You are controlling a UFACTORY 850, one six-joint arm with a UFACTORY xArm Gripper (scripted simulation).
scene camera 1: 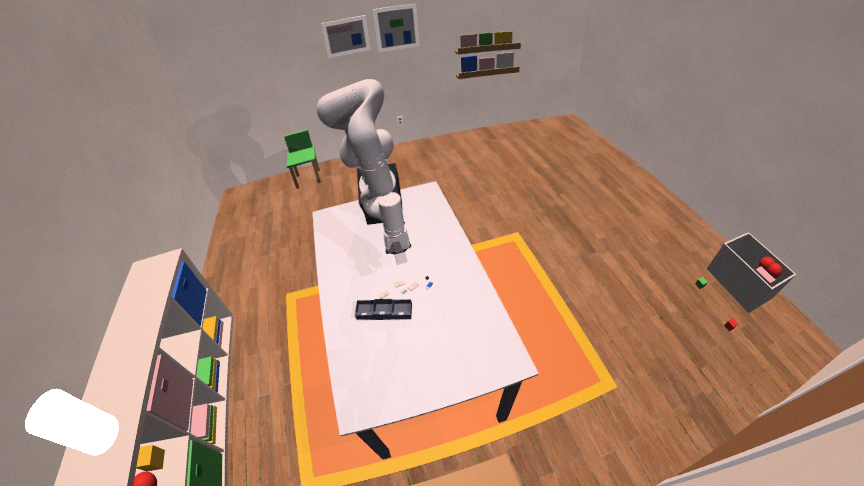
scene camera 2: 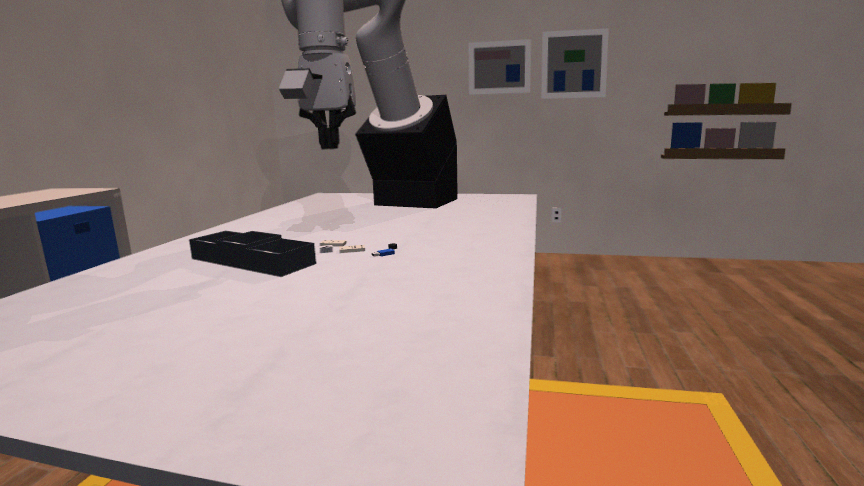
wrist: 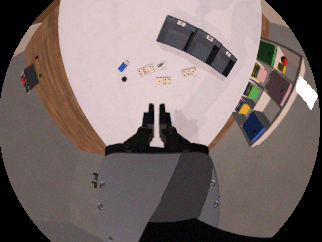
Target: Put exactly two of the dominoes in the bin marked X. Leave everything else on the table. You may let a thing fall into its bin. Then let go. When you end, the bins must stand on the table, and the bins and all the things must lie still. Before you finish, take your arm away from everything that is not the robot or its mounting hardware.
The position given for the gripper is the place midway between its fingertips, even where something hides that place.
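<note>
Gripper visible at [scene camera 2: 329,148] and at [wrist: 156,111]. Black bin tray visible at [scene camera 2: 254,251], at [scene camera 1: 400,310] and at [wrist: 190,39].
</note>
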